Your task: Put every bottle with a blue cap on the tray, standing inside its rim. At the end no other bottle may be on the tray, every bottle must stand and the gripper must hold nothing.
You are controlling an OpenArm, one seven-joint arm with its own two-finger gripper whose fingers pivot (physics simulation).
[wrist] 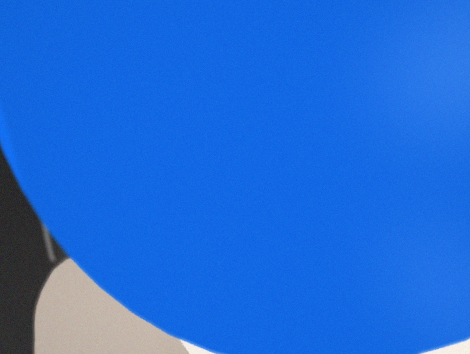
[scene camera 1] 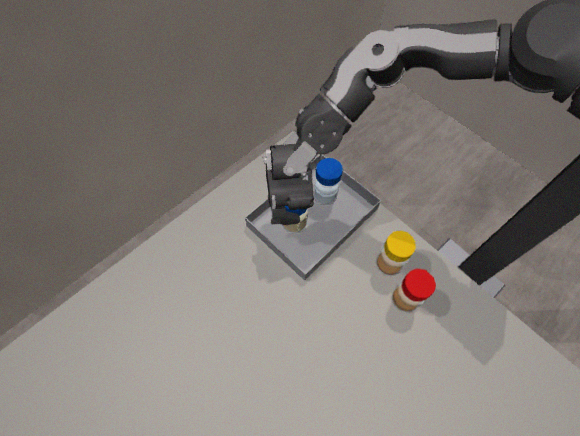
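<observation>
The grey tray (scene camera 1: 320,259) lies on the table. One blue-capped bottle (scene camera 1: 327,182) with a clear body stands inside the tray near its back corner. My gripper (scene camera 1: 294,216) is shut on another blue-capped bottle (scene camera 1: 295,224) (wrist: 240,165), which it holds upright over the left part of the tray. The fingers and hand hide part of this bottle, and I cannot tell whether its base touches the tray floor. In the wrist view its blue cap fills most of the picture. A yellow-capped bottle (scene camera 1: 396,252) and a red-capped bottle (scene camera 1: 414,289) stand outside the tray.
The yellow-capped and red-capped bottles stand close together, right of the tray and near the right table edge. The table (scene camera 1: 200,325) reaches to the left and front. A dark post (scene camera 1: 530,220) rises beyond the right edge. The arm comes in from the upper right.
</observation>
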